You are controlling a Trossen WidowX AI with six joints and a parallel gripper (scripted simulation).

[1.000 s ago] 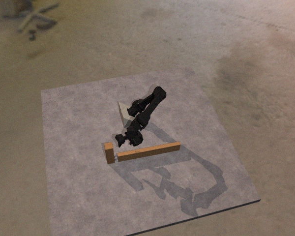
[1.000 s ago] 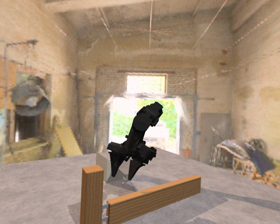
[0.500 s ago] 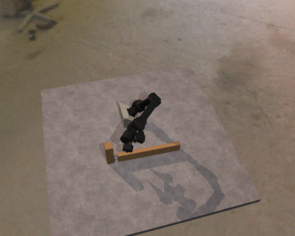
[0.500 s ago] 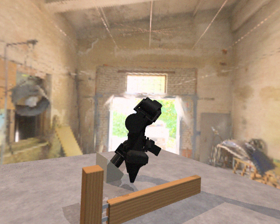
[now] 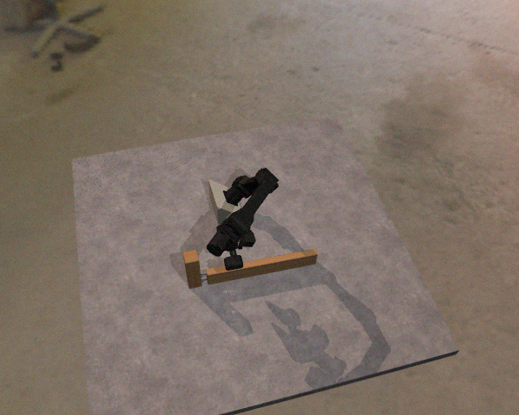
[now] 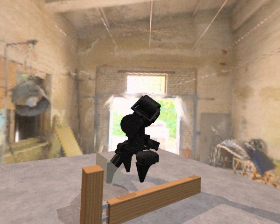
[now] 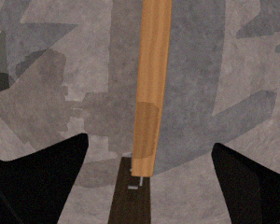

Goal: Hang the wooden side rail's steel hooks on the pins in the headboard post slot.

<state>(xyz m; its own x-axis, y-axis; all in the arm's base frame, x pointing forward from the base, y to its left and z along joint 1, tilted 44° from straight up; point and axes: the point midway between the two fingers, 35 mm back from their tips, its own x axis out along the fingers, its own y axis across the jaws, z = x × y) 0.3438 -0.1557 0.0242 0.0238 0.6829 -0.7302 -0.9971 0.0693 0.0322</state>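
The wooden headboard post lies 20 mm behind my gripper tip, 140 mm to the right of it and 50 mm below it.
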